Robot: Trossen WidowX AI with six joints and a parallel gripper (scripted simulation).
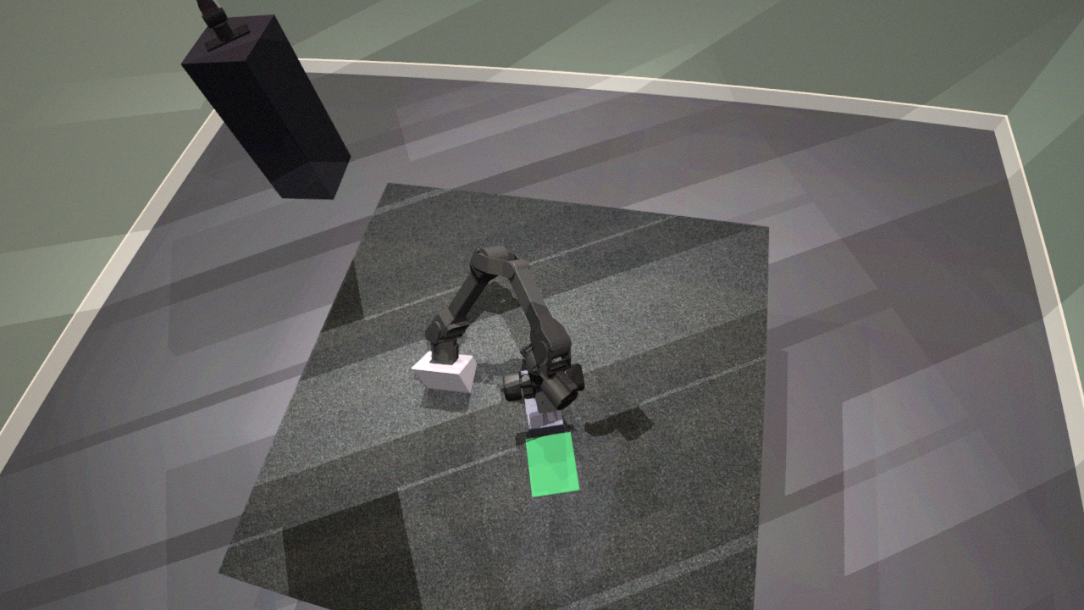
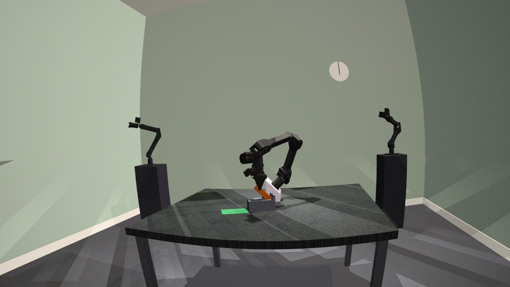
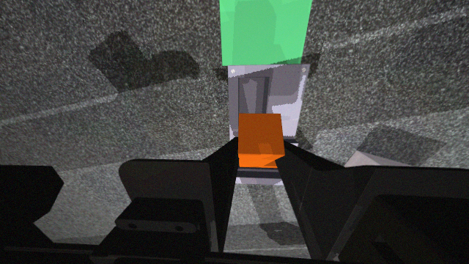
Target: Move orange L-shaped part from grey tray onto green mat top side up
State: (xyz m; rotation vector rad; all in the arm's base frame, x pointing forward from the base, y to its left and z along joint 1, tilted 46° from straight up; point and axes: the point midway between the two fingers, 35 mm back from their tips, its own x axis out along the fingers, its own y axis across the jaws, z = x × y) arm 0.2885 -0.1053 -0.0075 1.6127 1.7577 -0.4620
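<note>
Right now my gripper tip is 2 cm short of the green mat, 14 cm to the left of it and 14 cm above it. The rest, counted from my gripper tip: orange L-shaped part (2 cm behind, 3 cm to the left, 3 cm below).
</note>
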